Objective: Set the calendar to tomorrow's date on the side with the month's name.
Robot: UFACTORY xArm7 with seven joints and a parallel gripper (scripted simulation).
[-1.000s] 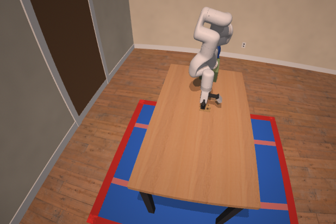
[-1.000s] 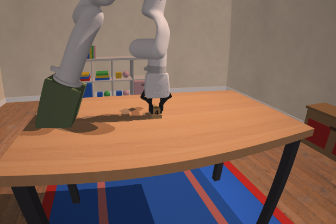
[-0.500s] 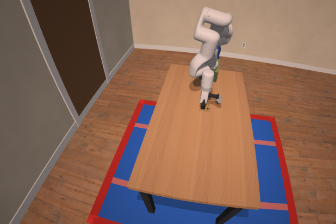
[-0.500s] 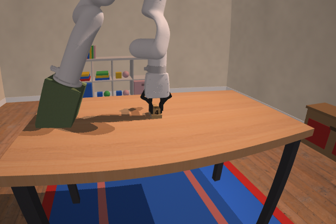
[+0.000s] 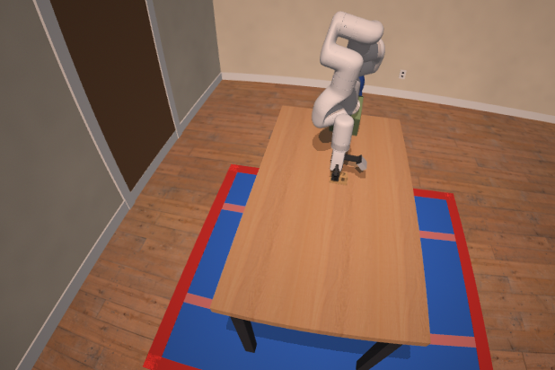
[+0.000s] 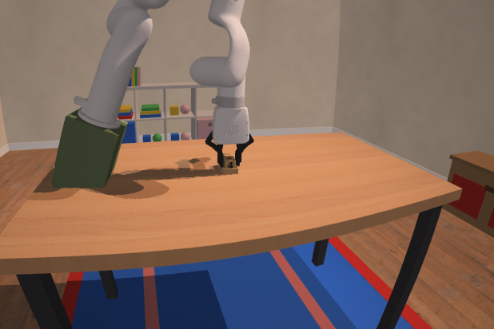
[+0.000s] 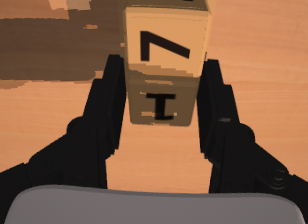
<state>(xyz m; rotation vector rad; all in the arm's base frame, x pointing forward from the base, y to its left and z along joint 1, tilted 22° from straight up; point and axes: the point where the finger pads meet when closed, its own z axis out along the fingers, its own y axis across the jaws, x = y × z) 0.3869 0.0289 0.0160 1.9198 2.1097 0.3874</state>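
Right now the wooden digit cube is 1 cm below my hand. From my hand the other things lie so: low tray (2 cm to the left, 3 cm below); then wooden cube (3 cm to the left, 1 cm below).
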